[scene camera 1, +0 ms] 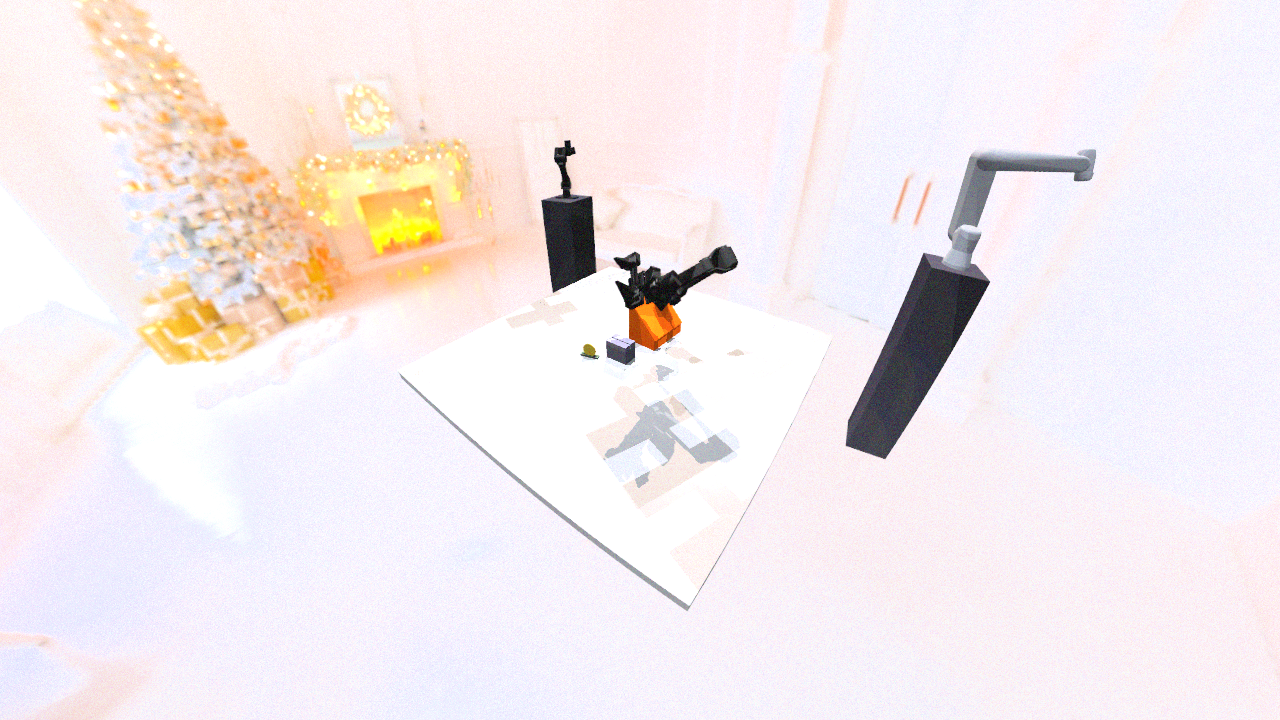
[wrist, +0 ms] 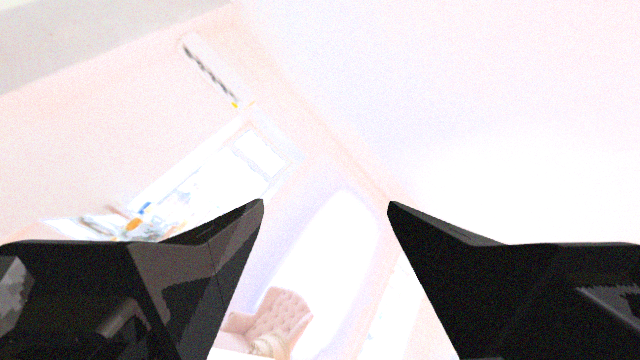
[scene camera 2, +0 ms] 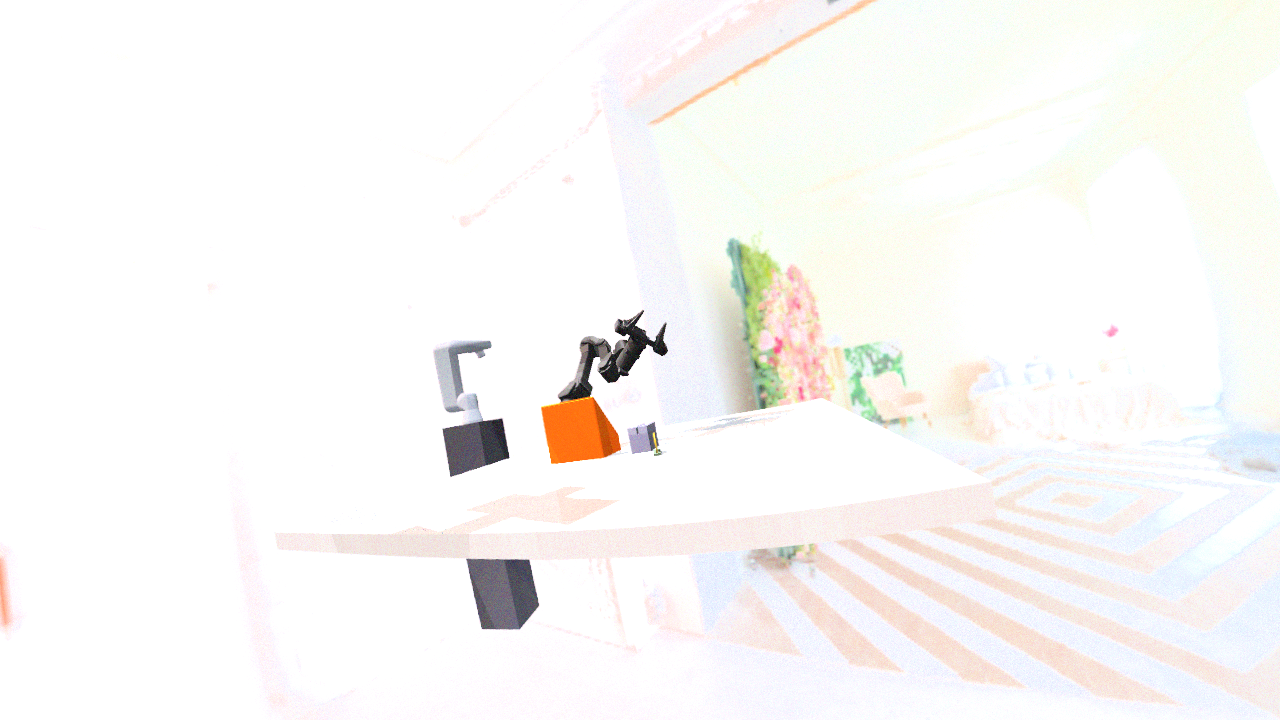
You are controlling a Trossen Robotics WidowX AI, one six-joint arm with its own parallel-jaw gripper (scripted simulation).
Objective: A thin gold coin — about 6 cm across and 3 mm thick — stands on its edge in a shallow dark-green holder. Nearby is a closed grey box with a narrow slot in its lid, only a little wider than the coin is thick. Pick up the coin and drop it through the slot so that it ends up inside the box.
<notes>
My gripper (scene camera 1: 614,269) is open, holding nothing.
My gripper is seen too in the wrist view (wrist: 327,206) and in scene camera 2 (scene camera 2: 655,316).
</notes>
